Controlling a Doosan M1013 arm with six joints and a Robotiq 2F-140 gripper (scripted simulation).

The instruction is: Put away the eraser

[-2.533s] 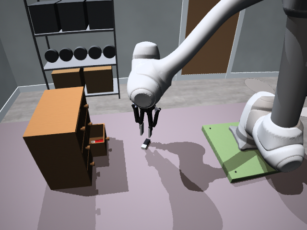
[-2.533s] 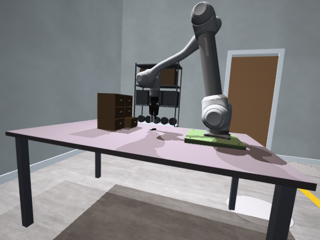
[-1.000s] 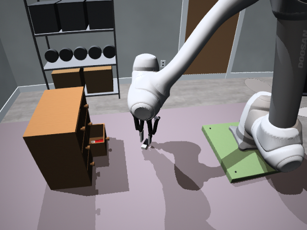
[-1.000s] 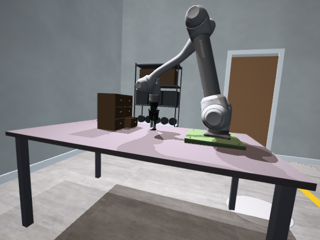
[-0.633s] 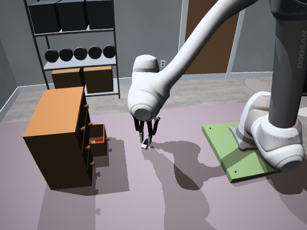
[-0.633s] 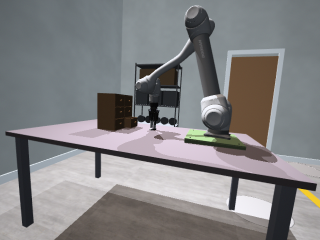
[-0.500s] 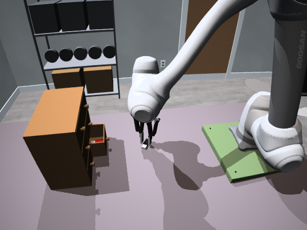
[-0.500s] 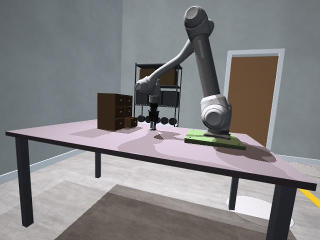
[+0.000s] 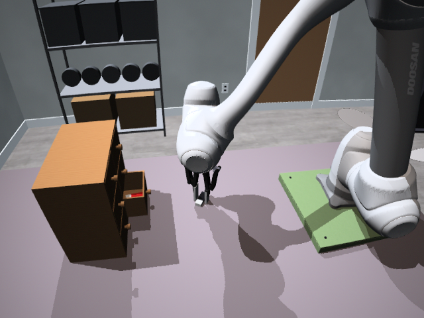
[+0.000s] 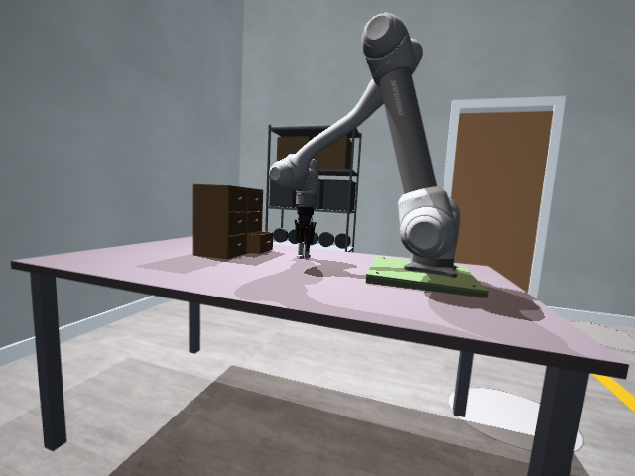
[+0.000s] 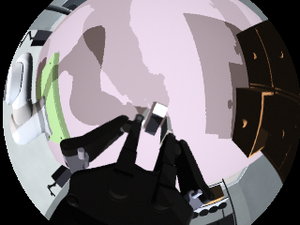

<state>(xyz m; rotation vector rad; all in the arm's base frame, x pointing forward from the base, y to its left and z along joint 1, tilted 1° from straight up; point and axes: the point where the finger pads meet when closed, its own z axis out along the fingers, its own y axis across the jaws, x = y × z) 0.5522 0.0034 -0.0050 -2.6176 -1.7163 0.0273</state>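
The black-and-white eraser is 1 cm to the left of my hand and 3 cm below it. Round my hand: white eraser 25 cm ahead, 2 cm below.
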